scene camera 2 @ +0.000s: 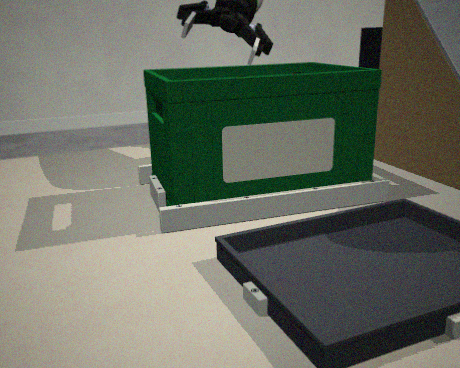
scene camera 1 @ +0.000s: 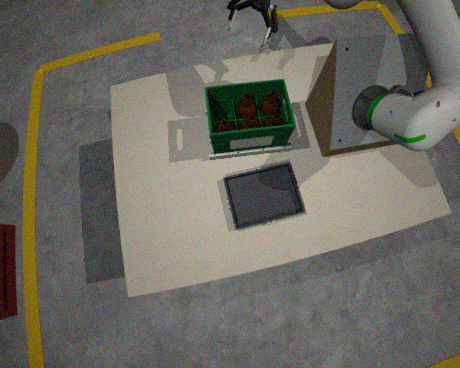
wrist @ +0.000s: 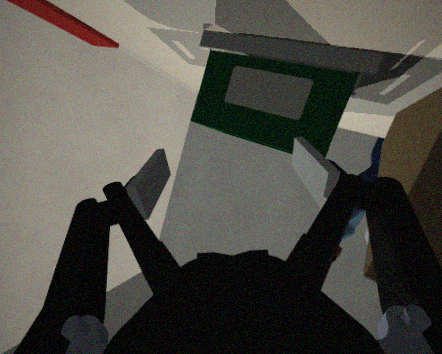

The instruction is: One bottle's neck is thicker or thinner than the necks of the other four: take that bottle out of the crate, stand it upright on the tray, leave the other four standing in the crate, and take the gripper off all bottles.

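Frame: origin at the arm's base, x ahead, y left, z up, level; metres.
Where they show: gripper, fingertip midpoint: (scene camera 2: 218,44) (scene camera 1: 246,37) (wrist: 228,156); arm's base, link origin: (scene camera 1: 371,107).
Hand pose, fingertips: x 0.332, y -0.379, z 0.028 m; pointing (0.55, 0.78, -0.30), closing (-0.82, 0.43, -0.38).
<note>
Each offset is from my fingertips to the centre of the thing. "pt": to the spot under its first point.
The green crate @(dx +0.072, dy +0.268, dz -0.115 m) (scene camera 1: 277,139) (scene camera 2: 195,150) (wrist: 250,123) stands upright on the table. In scene camera 1, brown bottles stand in its compartments: two in the back row @(pt dx +0.070, dy +0.242, dz -0.070 m) (scene camera 1: 246,106) (scene camera 1: 270,104), three in the front row @(pt dx +0.166, dy +0.311, dz -0.041 m) (scene camera 1: 224,125) (scene camera 1: 249,121) (scene camera 1: 273,120). The back left compartment looks empty. Neck widths are too small to compare; the crate walls hide the bottles in the other two views. The dark tray @(pt dx +0.083, dy +0.545, dz -0.197 m) (scene camera 1: 265,197) (scene camera 2: 360,290) lies in front of the crate, empty. My gripper (scene camera 1: 249,35) (scene camera 2: 219,46) (wrist: 228,156) is open and empty, tilted, above and behind the crate, touching nothing.
Pale fixture strips @(pt dx +0.097, dy +0.369, dz -0.187 m) (scene camera 2: 275,205) edge the crate's base. A brown-sided pedestal (scene camera 1: 322,112) (scene camera 2: 415,110) (wrist: 412,130) stands right of the crate, carrying the arm. A person in blue (wrist: 354,225) is partly hidden behind a finger. A red object (scene camera 1: 7,270) (wrist: 65,22) is off the table.
</note>
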